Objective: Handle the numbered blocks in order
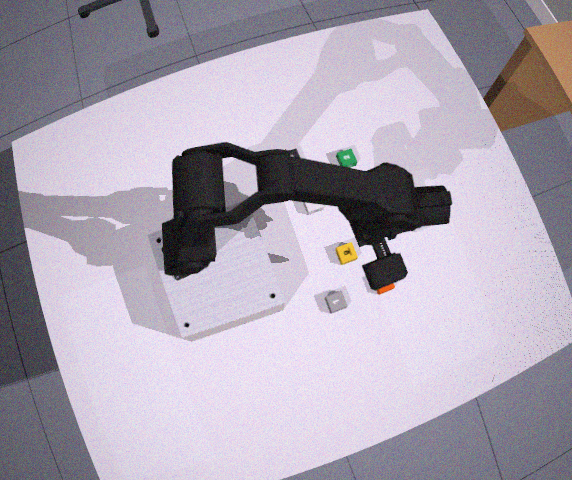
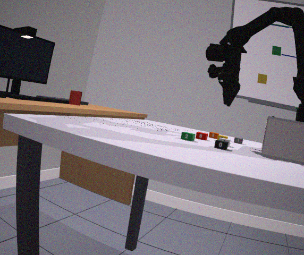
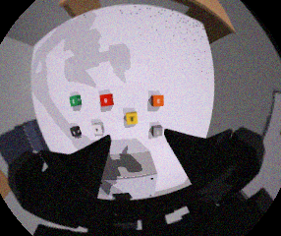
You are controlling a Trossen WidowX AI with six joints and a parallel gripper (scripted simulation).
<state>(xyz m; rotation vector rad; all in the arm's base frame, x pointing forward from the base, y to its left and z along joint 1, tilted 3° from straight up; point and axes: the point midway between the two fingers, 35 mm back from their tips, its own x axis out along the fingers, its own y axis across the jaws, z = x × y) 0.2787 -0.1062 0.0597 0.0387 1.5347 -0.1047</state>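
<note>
The black block lies 230 mm to the left of my gripper tip, 120 mm below it and 10 mm behind it. The rest, counted from my gripper tip: orange block 120 mm below, 70 mm to the right, 30 mm ahead; then yellow block 120 mm below, 10 mm to the left, 10 mm behind; then grey block 120 mm below, 70 mm behind, 60 mm to the right.
</note>
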